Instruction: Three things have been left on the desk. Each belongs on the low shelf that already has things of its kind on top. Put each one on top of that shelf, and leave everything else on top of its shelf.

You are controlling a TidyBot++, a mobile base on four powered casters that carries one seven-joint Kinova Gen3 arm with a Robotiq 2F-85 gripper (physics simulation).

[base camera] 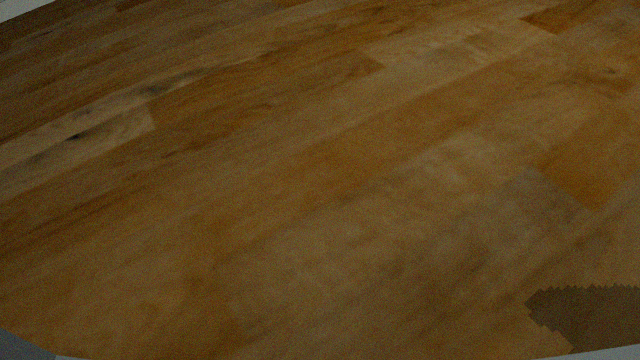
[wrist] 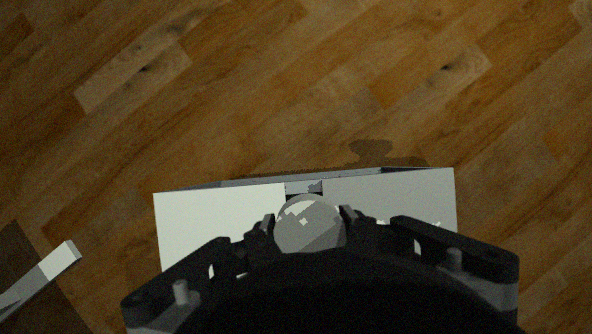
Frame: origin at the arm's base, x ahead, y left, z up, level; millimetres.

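Seen in the pictures: gripper, fingertip midpoint: (wrist: 307, 221).
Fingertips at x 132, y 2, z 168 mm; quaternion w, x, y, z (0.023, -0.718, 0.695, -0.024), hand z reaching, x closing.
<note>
A point is followed by its place in that frame.
My gripper (wrist: 307, 221) @[x 132, y 2, z 168 mm] is shut on a grey, round-topped thing (wrist: 311, 236) @[x 128, y 0, z 189 mm] at the lower middle of the wrist view. The thing's lower part is hidden by the gripper body, so its kind is unclear. Gripper and thing hang over the pale top of the robot's base (wrist: 215, 215) @[x 107, y 146, z -14 mm]. The low shelves and the other things named in the task do not show in either view. The gripper does not show in the base camera view.
A pale desk foot (wrist: 60, 260) reaches in from the lower left of the wrist view, partly in shadow. Wood floor (base camera: 300, 175) @[x 427, y 70, z -397 mm] (wrist: 300, 100) @[x 393, y -22, z -396 mm] spreads ahead. A dark shadow lies at the lower right of the base camera view, and a pale edge crosses its top left corner.
</note>
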